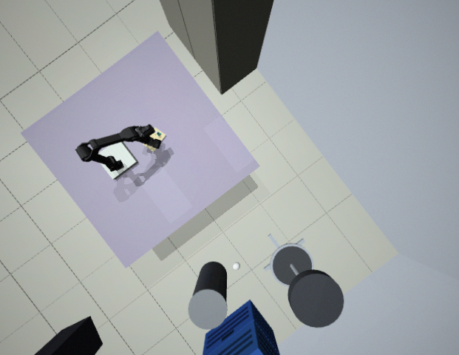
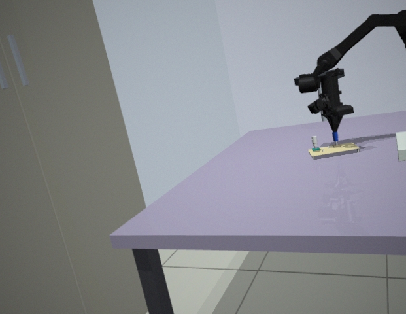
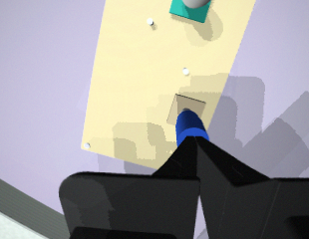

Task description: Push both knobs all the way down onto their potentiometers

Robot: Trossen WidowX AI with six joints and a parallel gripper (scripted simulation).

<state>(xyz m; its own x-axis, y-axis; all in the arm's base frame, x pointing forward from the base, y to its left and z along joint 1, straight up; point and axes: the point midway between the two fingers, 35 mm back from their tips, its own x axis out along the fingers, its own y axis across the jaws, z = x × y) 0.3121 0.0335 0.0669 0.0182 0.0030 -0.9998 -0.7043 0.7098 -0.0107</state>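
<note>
The blue knob is 20 mm below my gripper tip. The rest, counted from my gripper tip: grey knob: 60 mm to the left, 60 mm ahead, 10 mm below.
</note>
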